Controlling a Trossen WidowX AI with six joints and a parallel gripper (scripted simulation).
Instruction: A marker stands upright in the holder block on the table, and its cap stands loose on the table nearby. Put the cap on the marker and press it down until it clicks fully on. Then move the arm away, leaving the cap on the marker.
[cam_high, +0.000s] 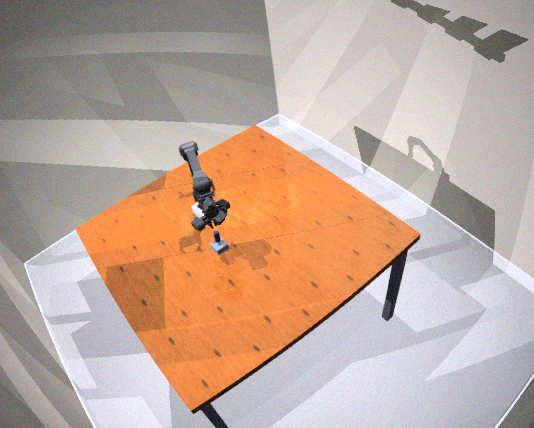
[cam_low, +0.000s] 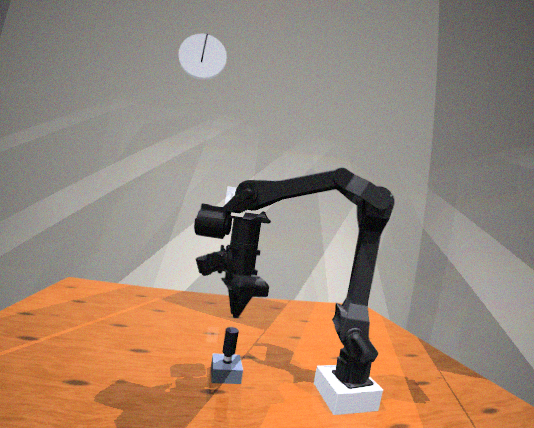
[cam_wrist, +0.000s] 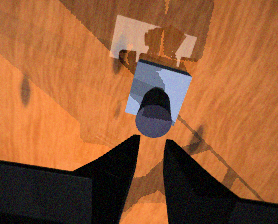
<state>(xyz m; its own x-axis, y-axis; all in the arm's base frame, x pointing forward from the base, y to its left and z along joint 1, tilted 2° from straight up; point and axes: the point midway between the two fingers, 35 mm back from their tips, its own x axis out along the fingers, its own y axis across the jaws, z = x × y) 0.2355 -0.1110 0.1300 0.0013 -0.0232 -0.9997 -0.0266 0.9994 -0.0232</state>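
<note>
The marker cap is 60 mm below my gripper tip.
</note>
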